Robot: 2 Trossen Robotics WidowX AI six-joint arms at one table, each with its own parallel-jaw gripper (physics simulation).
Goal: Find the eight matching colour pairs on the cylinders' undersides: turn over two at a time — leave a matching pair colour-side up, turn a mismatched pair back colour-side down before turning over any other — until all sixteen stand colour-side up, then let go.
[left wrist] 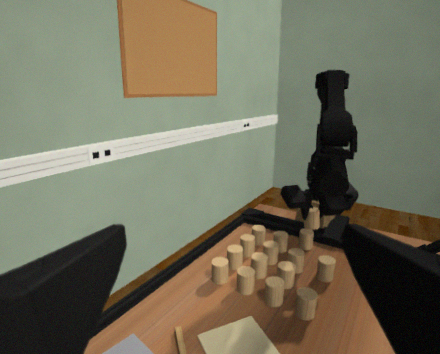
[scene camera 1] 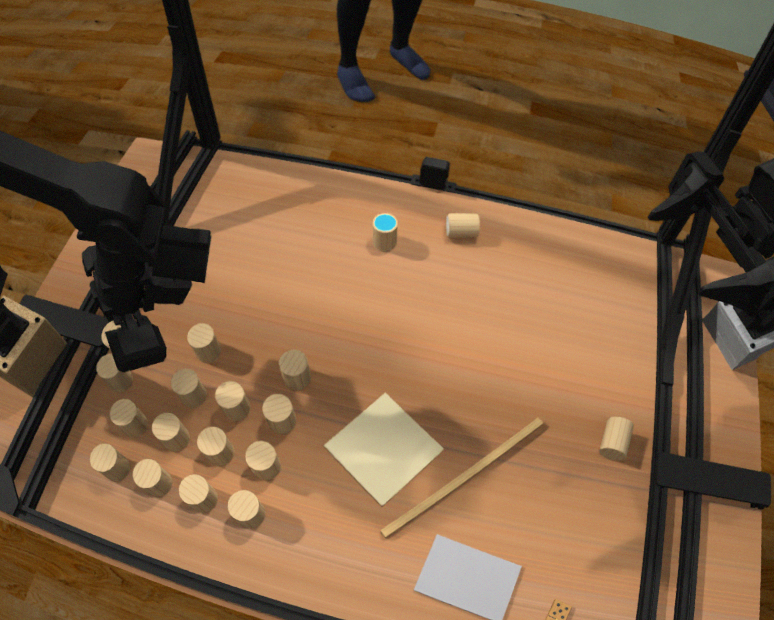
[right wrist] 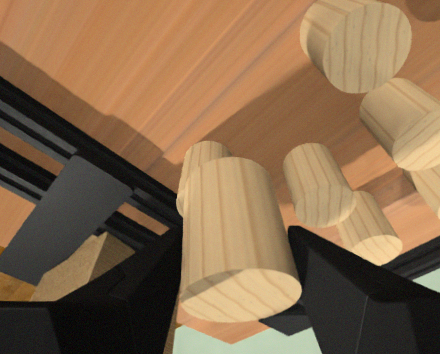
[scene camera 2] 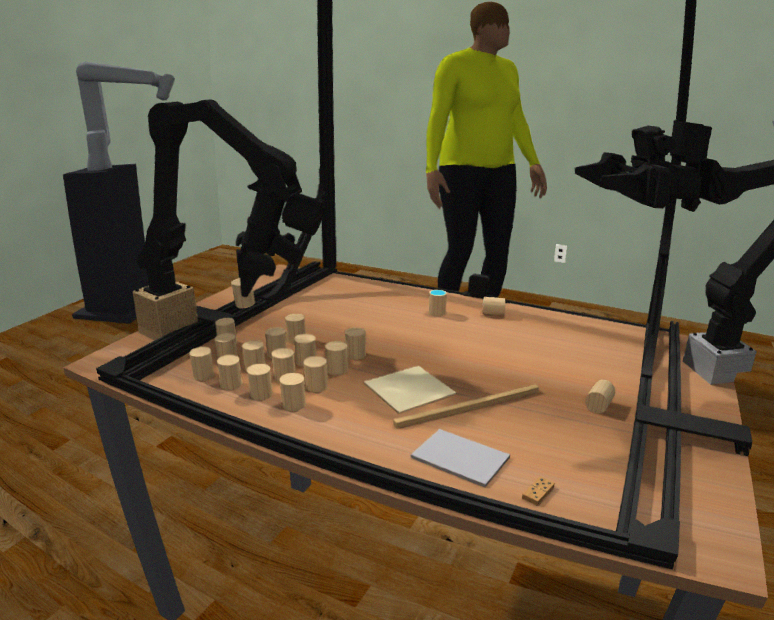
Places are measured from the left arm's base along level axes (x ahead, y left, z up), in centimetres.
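Where they show: left gripper, fingertip midpoint: (left wrist: pixel 234 235) (scene camera 1: pixel 674 252) (scene camera 2: pixel 587 174); right gripper, fingertip midpoint: (left wrist: pixel 311 218) (right wrist: pixel 235 237) (scene camera 2: pixel 243 292); left arm's base, origin of the base link: (scene camera 2: pixel 722 342); right arm's base, origin of the base link: (scene camera 1: pixel 3 332) (scene camera 2: pixel 162 289).
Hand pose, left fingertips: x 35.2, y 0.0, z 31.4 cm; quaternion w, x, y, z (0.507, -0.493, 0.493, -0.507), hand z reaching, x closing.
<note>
Things, the pixels of their top centre, and the offset from my left fingertips. "spot": a spot on its surface instead.
- wooden cylinder, middle of its top: (right wrist: pixel 236 302) (scene camera 1: pixel 115 331) (scene camera 2: pixel 242 279) (left wrist: pixel 312 208) dx +57.7, dy -24.0, dz -23.7 cm
- blue-topped cylinder, middle of its top: (scene camera 1: pixel 385 222) (scene camera 2: pixel 437 292) dx +15.8, dy -36.3, dz -32.7 cm
- yellow square, surface spot: (scene camera 1: pixel 384 448) (scene camera 2: pixel 409 387) spot: dx +27.4, dy -2.8, dz -37.4 cm
- wooden stick, middle of its top: (scene camera 1: pixel 466 475) (scene camera 2: pixel 470 402) dx +18.4, dy +4.7, dz -36.7 cm
- grey card, middle of its top: (scene camera 1: pixel 468 578) (scene camera 2: pixel 460 454) dx +23.1, dy +17.8, dz -37.2 cm
- domino, middle of its top: (scene camera 2: pixel 539 488) dx +14.4, dy +27.1, dz -37.0 cm
My right gripper (scene camera 1: pixel 124 339) (scene camera 2: pixel 259 293) (left wrist: pixel 311 218) (right wrist: pixel 235 237) is shut on a wooden cylinder (scene camera 2: pixel 242 294) (left wrist: pixel 313 219) (right wrist: pixel 230 220), about upright beside the rail; a bare end shows in the right wrist view, and its other end is hidden. Several cylinders stand bare end up at the left, among them a front one (scene camera 1: pixel 244 507) (scene camera 2: pixel 292 392) and a right one (scene camera 1: pixel 294 370) (scene camera 2: pixel 355 343). A blue-topped cylinder (scene camera 1: pixel 385 232) (scene camera 2: pixel 437 303) stands at the back. A cylinder (scene camera 1: pixel 463 226) (scene camera 2: pixel 494 306) lies beside it, showing a pale end. My left gripper (scene camera 1: pixel 678 253) (left wrist: pixel 234 235) is open and empty, high at the right.
Another cylinder (scene camera 1: pixel 616 437) (scene camera 2: pixel 600 395) lies at the right near the rail. A yellow square (scene camera 1: pixel 384 448) (scene camera 2: pixel 410 388), a wooden stick (scene camera 1: pixel 465 476) (scene camera 2: pixel 468 406), a grey card (scene camera 1: pixel 467 576) (scene camera 2: pixel 460 455) and a domino (scene camera 1: pixel 559 609) (scene camera 2: pixel 538 490) lie on the table. Black rails frame it.
</note>
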